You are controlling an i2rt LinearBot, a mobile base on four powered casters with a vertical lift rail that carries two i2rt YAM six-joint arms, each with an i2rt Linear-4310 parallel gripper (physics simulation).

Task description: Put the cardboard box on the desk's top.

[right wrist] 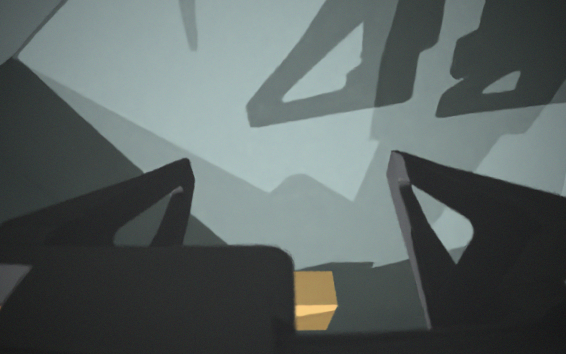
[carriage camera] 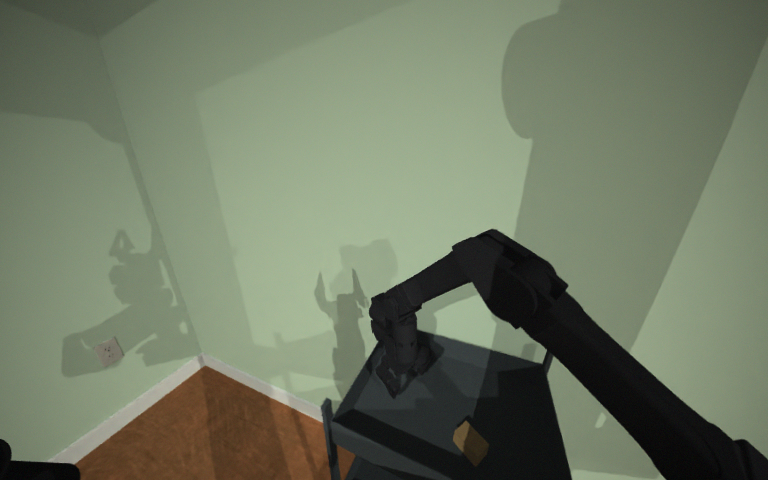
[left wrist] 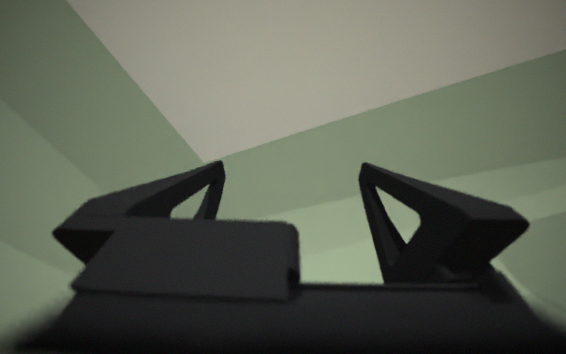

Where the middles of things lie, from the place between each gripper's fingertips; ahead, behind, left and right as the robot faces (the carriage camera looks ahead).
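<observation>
Tan cardboard box [right wrist: 315, 298]: my right hand 10 mm above it, 120 mm to the left of it, 120 mm past it.
Tan cardboard box: 590 mm below my left hand, 190 mm ahead of it, 540 mm to the right of it.
</observation>
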